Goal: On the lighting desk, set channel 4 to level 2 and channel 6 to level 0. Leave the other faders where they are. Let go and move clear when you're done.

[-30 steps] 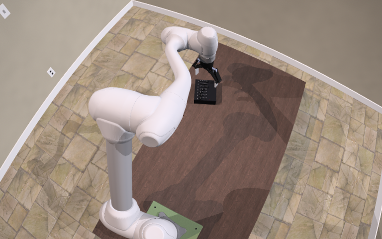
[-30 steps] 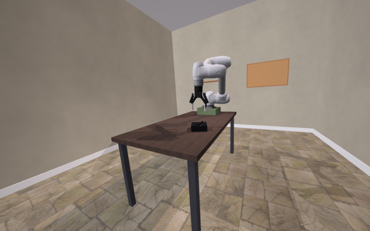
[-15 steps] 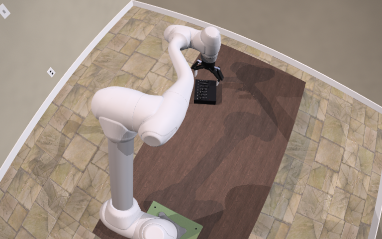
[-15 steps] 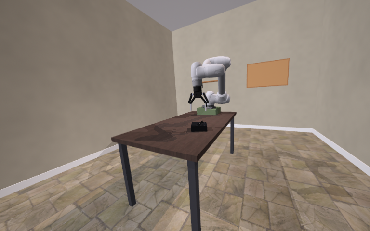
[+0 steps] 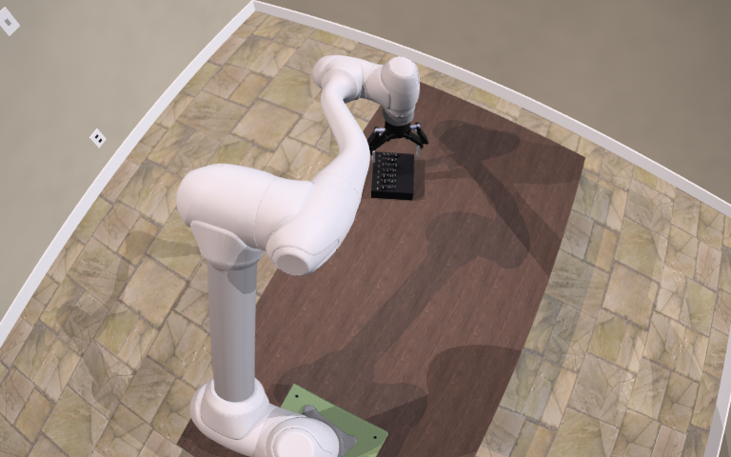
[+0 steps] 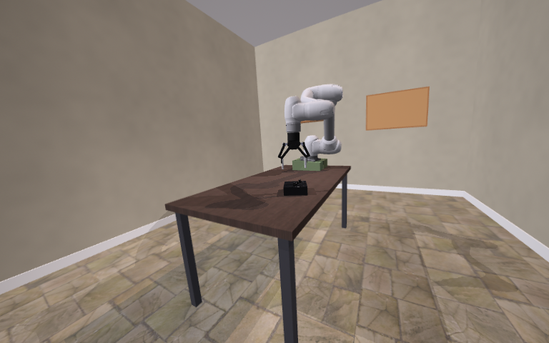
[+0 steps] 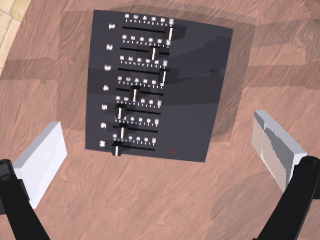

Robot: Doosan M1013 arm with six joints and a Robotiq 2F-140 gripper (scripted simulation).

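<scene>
The channel 4 fader cap lies 10 cm below my hand, 2 cm to the left of it and 1 cm behind it. The rest, counted from my hand: channel 5 fader cap (10 cm below, 4 cm behind, 2 cm to the left); then channel 6 fader cap (10 cm below, 5 cm behind).
</scene>
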